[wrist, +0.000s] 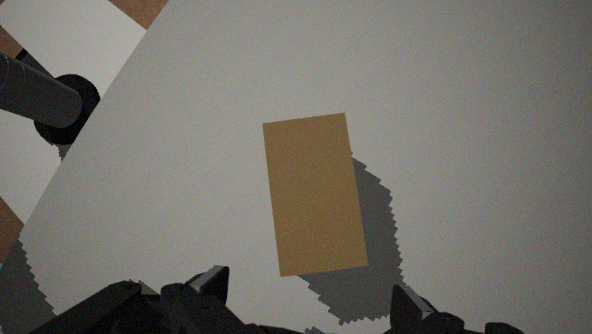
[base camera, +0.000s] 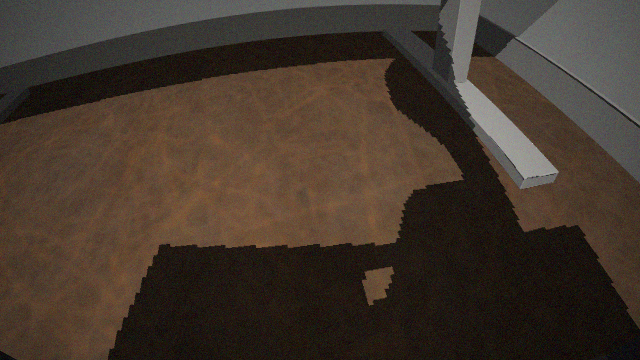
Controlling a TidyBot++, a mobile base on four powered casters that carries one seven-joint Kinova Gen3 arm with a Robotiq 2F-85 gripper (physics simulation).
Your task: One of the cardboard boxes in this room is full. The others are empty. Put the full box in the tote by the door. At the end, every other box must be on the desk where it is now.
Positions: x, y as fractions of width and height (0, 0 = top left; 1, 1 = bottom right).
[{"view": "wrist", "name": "my gripper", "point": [0.52, 0.88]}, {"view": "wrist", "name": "desk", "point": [0.78, 0.38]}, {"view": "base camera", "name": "grey wall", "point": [0.07, 0.13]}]
